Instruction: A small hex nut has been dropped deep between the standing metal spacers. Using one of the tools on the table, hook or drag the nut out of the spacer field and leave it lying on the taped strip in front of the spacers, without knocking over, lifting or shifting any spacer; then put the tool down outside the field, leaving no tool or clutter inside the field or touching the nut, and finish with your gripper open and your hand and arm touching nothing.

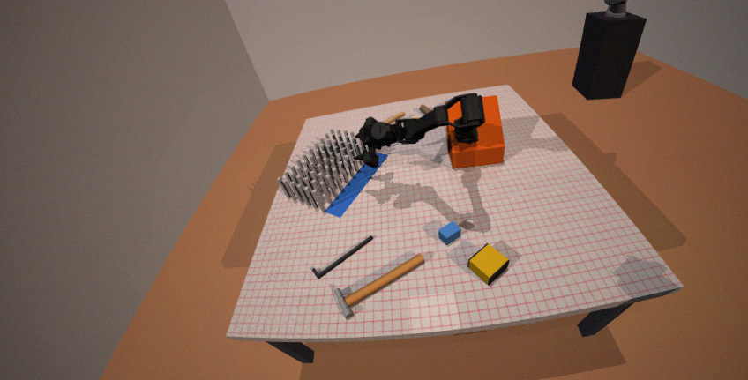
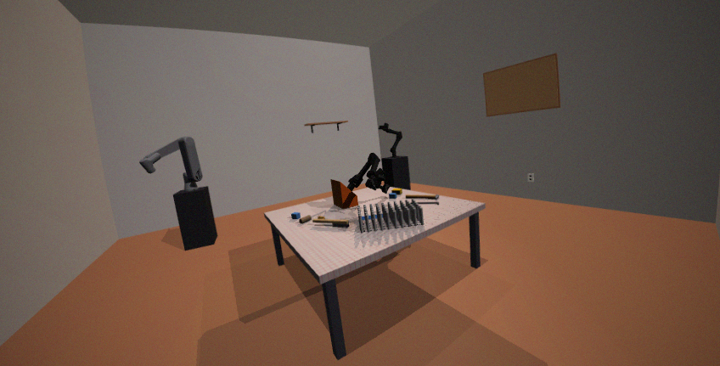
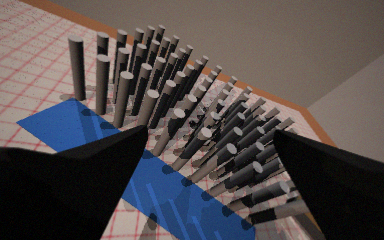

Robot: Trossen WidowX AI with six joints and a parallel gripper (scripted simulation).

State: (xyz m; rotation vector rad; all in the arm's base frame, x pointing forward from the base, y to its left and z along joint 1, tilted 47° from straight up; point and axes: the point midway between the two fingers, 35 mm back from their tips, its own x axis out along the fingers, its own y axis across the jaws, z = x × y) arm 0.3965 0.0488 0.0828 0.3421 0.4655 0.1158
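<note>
My gripper tip is 320 mm past the thin wire tool, 420 mm to the left of it and 160 mm above it. The rest, counted from my gripper tip: yellow block 440 mm behind, 400 mm to the left, 150 mm below; then blue taped strip 20 mm ahead, 10 mm to the left, 170 mm below; then yellow piece 200 mm behind, 400 mm to the right, 160 mm below.
</note>
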